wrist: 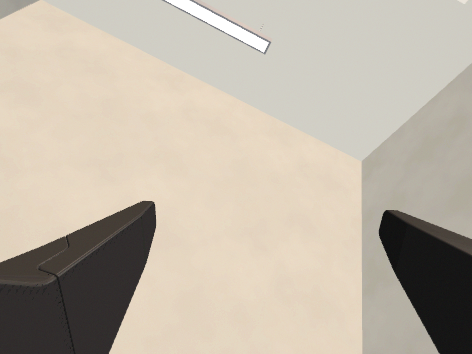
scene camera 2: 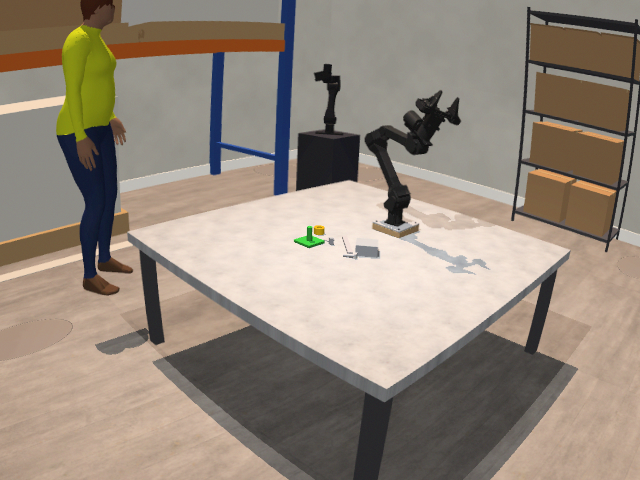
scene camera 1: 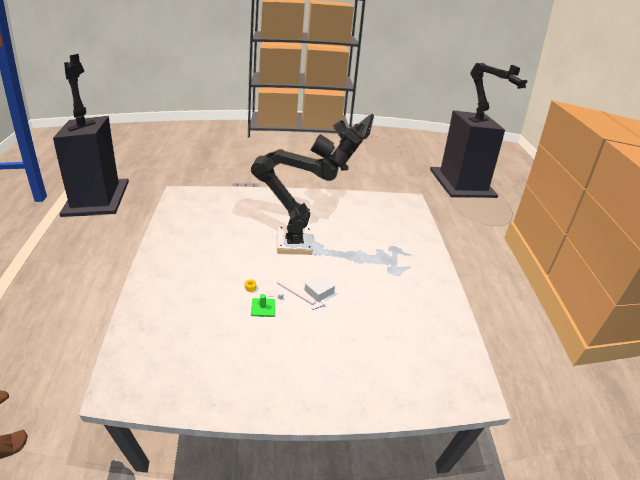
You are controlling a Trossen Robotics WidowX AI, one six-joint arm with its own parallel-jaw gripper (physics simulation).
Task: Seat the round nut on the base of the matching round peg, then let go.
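Note:
A yellow round nut (scene camera 1: 250, 288) (scene camera 2: 319, 233) lies flat on the table, apart from the peg. A green round peg (scene camera 1: 263, 300) (scene camera 2: 309, 233) stands upright on its square green base (scene camera 1: 257, 311) (scene camera 2: 305, 242), near the nut. My gripper (scene camera 2: 448, 95) (wrist: 268, 217) is wide open and empty, raised high above the table and pointing up and away from the nut and peg. In the wrist view the two dark fingers stand far apart before the walls and ceiling; the nut and peg do not show there.
A grey block (scene camera 1: 319, 289) (scene camera 2: 367, 247) lies right of the peg in scene camera 1. A thin pale bar (scene camera 1: 295, 292) lies between them, with a small grey piece (scene camera 1: 280, 296) (scene camera 2: 331, 240) near the green base. The table (scene camera 1: 310, 372) (scene camera 2: 392, 310) carries my arm's mount (scene camera 1: 295, 250) (scene camera 2: 395, 228).

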